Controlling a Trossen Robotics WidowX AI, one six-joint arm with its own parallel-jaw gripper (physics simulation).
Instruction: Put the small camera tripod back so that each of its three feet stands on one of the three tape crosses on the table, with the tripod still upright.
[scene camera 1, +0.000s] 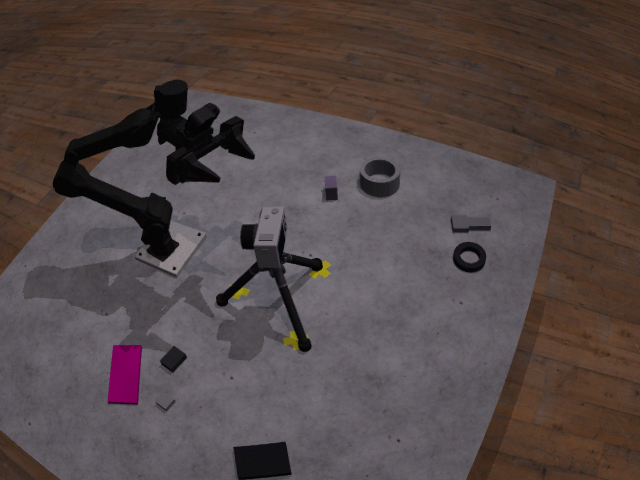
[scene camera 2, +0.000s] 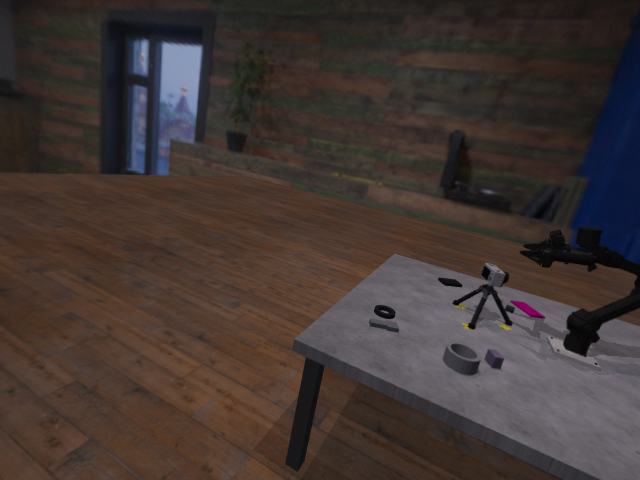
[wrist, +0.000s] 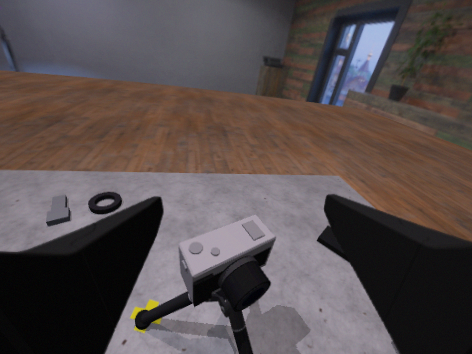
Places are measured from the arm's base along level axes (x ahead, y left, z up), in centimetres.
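Where they show: gripper, between the fingertips: (scene camera 1: 237, 168) (scene camera 2: 521, 248) (wrist: 244, 203); arm's base, origin of its link: (scene camera 1: 162, 248) (scene camera 2: 574, 349).
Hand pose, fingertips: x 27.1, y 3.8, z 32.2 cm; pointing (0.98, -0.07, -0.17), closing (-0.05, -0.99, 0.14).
Note:
Things, the pixels of their top centre, and the offset from my fingertips.
- right yellow cross, centre of its top: (scene camera 1: 319, 269) (wrist: 147, 315) dz -33.5, dx +8.1, dy +11.0 cm
- left cross, centre of its top: (scene camera 1: 238, 289) dz -33.5, dx -3.8, dy -3.0 cm
- grey ring-shaped holder, centre of its top: (scene camera 1: 380, 169) (scene camera 2: 463, 351) dz -28.7, dx +5.7, dy +42.1 cm
- purple block, centre of its top: (scene camera 1: 330, 181) (scene camera 2: 496, 353) dz -29.5, dx -2.7, dy +32.7 cm
- grey piece, centre of its top: (scene camera 1: 471, 221) (wrist: 58, 206) (scene camera 2: 384, 323) dz -32.0, dx +32.3, dy +40.7 cm
- black ring, centre of its top: (scene camera 1: 470, 254) (wrist: 105, 200) (scene camera 2: 385, 310) dz -32.0, dx +36.1, dy +30.6 cm
- magenta slab, centre of its top: (scene camera 1: 124, 373) (scene camera 2: 527, 308) dz -32.7, dx -11.0, dy -36.1 cm
- small dark block, centre of its top: (scene camera 1: 172, 357) dz -32.0, dx -4.0, dy -26.1 cm
- grey chip, centre of its top: (scene camera 1: 164, 400) dz -32.3, dx +1.2, dy -35.5 cm
- black slab, centre of its top: (scene camera 1: 261, 459) (wrist: 340, 241) (scene camera 2: 450, 281) dz -32.0, dx +25.4, dy -34.8 cm
The tripod (scene camera 1: 292, 307) (scene camera 2: 479, 308) (wrist: 172, 306) stands upright with a silver camera (scene camera 1: 269, 237) (scene camera 2: 495, 275) (wrist: 227, 245) on top. In scene camera 1, one foot is at the upper-left edge of the right yellow cross (scene camera 1: 324, 270). Another is at the right edge of the near cross (scene camera 1: 293, 339). The third is beside the left cross (scene camera 1: 240, 292), to its lower left. My gripper (scene camera 1: 236, 168) (scene camera 2: 524, 249) (wrist: 244, 203) is open and empty, raised on the robot's side of the tripod, apart from it. In the wrist view the camera shows between and below the fingers; the lower legs are cut off.
A grey ring-shaped holder (scene camera 1: 379, 186) (scene camera 2: 460, 361) and purple block (scene camera 1: 331, 188) stand behind the tripod. A grey piece (scene camera 1: 467, 223) and black ring (scene camera 1: 455, 256) lie right. A magenta slab (scene camera 1: 125, 374), small dark block (scene camera 1: 173, 358), grey chip (scene camera 1: 165, 401) and black slab (scene camera 1: 262, 459) lie nearer.

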